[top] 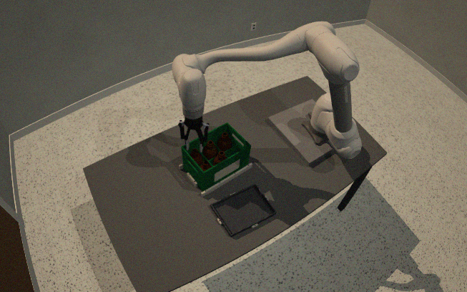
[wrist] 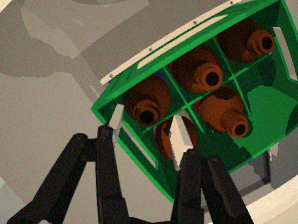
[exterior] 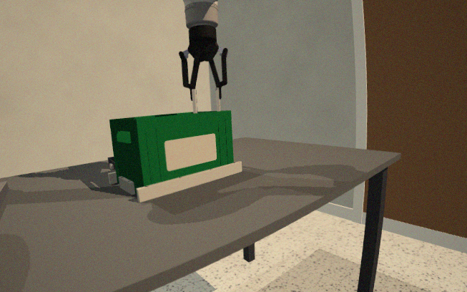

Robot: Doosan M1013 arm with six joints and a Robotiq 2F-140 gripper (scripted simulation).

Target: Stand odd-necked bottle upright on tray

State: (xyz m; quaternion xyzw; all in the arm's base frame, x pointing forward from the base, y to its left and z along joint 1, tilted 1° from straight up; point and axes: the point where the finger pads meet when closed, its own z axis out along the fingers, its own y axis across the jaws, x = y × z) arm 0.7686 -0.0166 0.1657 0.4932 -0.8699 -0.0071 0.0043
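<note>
My hand is 2 cm past the bottle, 8 cm to the right of it and 12 cm above it. Also, from my hand: crate 10 cm behind, 2 cm to the left, 12 cm below; black tray 12 cm behind, 30 cm to the left, 19 cm below.
</note>
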